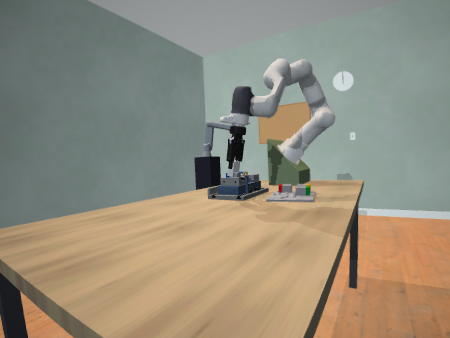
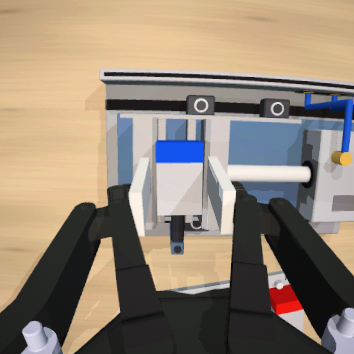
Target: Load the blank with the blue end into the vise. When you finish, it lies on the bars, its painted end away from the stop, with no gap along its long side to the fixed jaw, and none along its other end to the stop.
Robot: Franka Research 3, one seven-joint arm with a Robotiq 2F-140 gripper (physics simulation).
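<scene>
The blank with the blue end [image 2: 180,185] lies between the two jaws of the vise [image 1: 232,190] [image 2: 312,112], over its bars. Its blue end points away from the black stop [image 2: 177,227], and its grey end is at the stop with no gap that I can make out. The left jaw [image 2: 142,135] is close to its long side; a thin strip shows between them, but contact is hard to judge. The right jaw [image 2: 216,137] carries the white rod. My gripper [image 1: 233,166] [image 2: 178,173] is open, with one pale fingertip on each side of the blank and a gap at both.
The blue handle [image 2: 346,125] stands at the vise's right block [image 2: 320,200]. A grey tray [image 1: 290,199] holds a red-ended blank [image 1: 286,188] [image 2: 286,299] and a green-ended blank [image 1: 302,190]. A green sloped block [image 1: 285,167] and a black pedestal [image 1: 207,172] stand behind.
</scene>
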